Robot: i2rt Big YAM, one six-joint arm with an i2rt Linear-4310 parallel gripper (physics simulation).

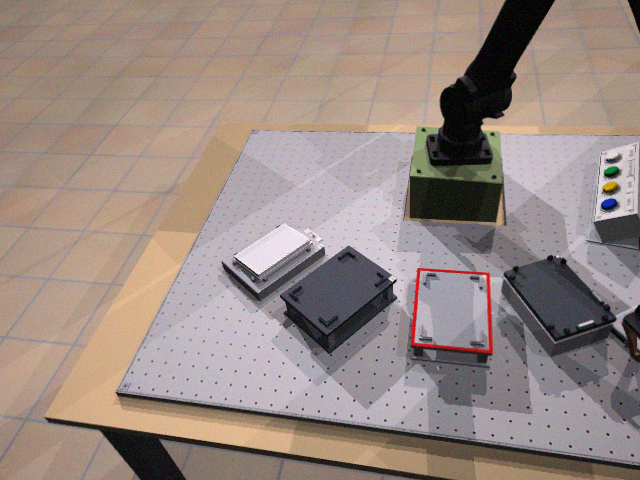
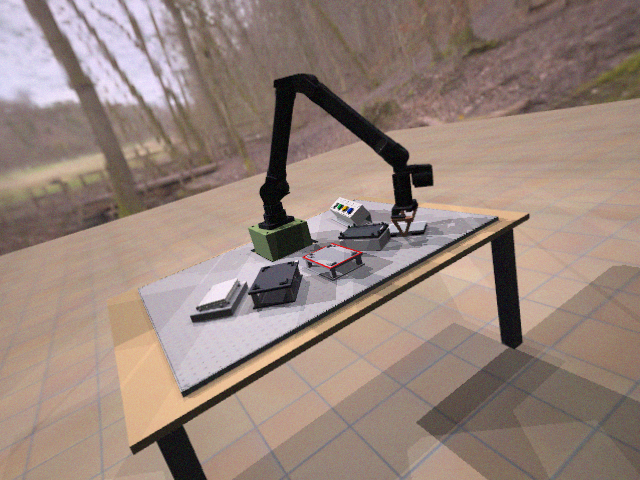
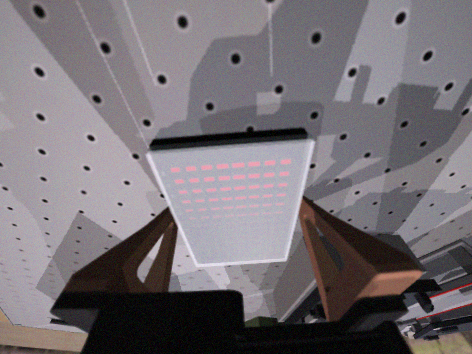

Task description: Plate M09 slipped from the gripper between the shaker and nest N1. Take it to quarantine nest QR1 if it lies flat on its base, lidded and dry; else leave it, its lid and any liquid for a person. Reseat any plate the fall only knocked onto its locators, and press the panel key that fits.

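Frame: origin at the arm's base, x ahead, y left, z up, level; millimetres.
Seen in the pictures: gripper, fingertip midpoint: (image 2: 407, 231) (image 3: 237, 205); arm's base, link origin: (image 1: 458, 152) (image 2: 276, 224).
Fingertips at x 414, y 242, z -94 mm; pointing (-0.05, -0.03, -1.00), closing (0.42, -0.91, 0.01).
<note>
Pixels of each thing's middle, then the offset from my fingertips to it. "spot": a spot on its surface instead.
- red-edged nest, body centre: (image 1: 451, 313) (image 3: 424, 292) (image 2: 332, 259) dx -61, dy -303, dz +23 mm
- white plate, body centre: (image 1: 273, 250) (image 2: 219, 293) dx -222, dy -614, dz +35 mm
- key panel, body centre: (image 1: 621, 191) (image 2: 348, 211) dx -319, dy +50, dz +42 mm
- dark raised nest, body centre: (image 1: 339, 295) (image 2: 276, 282) (image 3: 462, 311) dx -107, dy -488, dz +29 mm
- dark-topped device with corner posts, surface spot: (image 1: 560, 299) (image 2: 366, 230) spot: dx -55, dy -139, dz +55 mm
A clear-lidded plate with rows of pink wells (image 3: 242, 240) (image 2: 417, 227) lies flat on the pegboard, with a dark strip along its far edge; its label cannot be read. My gripper (image 3: 237, 205) (image 2: 404, 232) is open, its copper fingers down on either side of the plate and not closed on it. The red-edged nest (image 1: 451, 310) (image 2: 333, 255) bears no plate. A white plate (image 1: 272, 250) (image 2: 219, 294) rests on a grey base at the left; whether it is fully seated is unclear. The key panel (image 1: 615, 191) (image 2: 350, 209) has white, green, yellow and blue keys. No liquid is discernible.
A dark raised nest (image 1: 338, 291) (image 2: 275, 276) without a plate stands between the white plate and the red-edged nest. A dark-topped device with corner posts (image 1: 560, 299) (image 2: 364, 231) stands between that nest and my gripper. The green arm base (image 1: 454, 196) (image 2: 279, 240) is at the back.
</note>
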